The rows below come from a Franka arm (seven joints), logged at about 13 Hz.
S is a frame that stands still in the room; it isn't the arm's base.
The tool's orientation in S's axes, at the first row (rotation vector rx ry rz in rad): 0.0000 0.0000 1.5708
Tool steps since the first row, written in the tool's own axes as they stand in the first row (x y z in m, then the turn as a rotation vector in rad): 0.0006 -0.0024 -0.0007 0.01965 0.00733 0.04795; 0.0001 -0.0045 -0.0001 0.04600 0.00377 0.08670; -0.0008 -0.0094 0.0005 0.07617 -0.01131 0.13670; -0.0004 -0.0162 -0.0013 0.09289 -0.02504 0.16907
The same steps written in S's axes. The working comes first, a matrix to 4 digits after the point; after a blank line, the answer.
The tool's axes in the first row as the columns of a matrix, in S's axes (used below as rounded here):
0.0000 -1.0000 0.0000
1.0000 0.0000 0.0000
0.0000 0.0000 1.0000

0.0024 0.0006 -0.0007 -0.00733 0.01965 0.04795; 0.0045 0.0001 -0.0001 -0.00377 0.04600 0.08670; 0.0094 -0.0008 0.0005 0.01131 0.07617 0.13670; 0.0162 -0.0004 -0.0013 0.02504 0.09289 0.16907
